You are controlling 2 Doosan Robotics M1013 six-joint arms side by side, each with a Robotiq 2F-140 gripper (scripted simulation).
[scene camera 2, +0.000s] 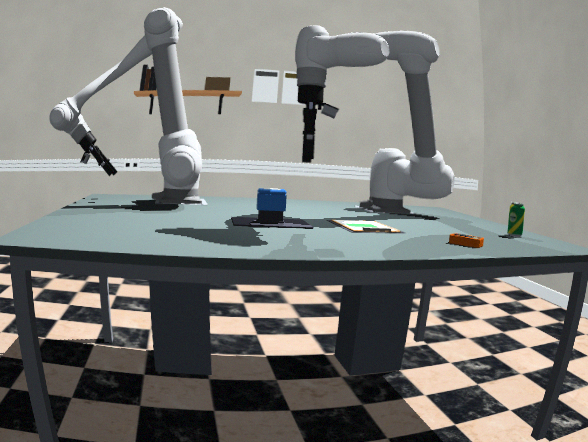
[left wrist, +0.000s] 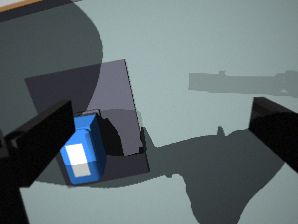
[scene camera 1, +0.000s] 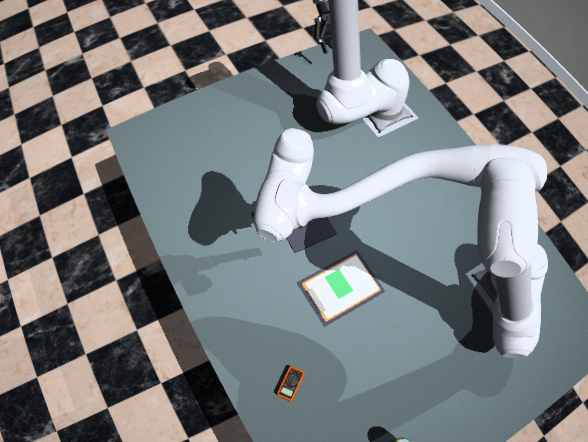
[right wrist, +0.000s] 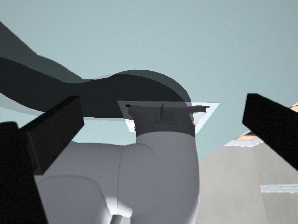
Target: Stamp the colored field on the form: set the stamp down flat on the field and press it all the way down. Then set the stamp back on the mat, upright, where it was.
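Note:
Dark mat (scene camera 1: 320,229), also (left wrist: 105,86). My left gripper (scene camera 2: 307,160), also (left wrist: 161,114). My right gripper (right wrist: 162,109). Blue stamp (scene camera 2: 271,202). Form (scene camera 1: 334,291).

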